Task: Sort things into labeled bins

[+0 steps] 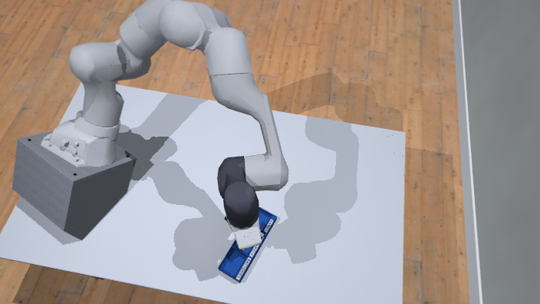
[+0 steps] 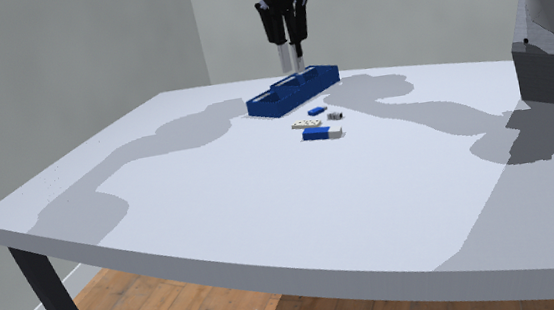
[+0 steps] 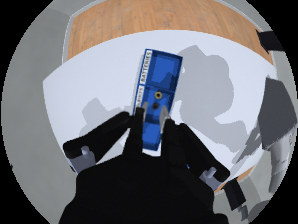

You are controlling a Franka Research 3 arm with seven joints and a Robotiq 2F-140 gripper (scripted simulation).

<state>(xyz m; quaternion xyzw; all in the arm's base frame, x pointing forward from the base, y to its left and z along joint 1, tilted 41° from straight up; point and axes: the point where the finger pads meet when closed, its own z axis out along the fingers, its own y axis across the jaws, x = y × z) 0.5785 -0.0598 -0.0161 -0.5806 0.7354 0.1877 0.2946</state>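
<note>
Now: the cream domino 10 cm behind my hand, 17 cm to the left of it and 9 cm below it. Also, from my hand: gold ring (1 cm behind, 2 cm to the right, 8 cm below); blue block (9 cm behind, 10 cm to the left, 9 cm below); black disc (8 cm below).
</note>
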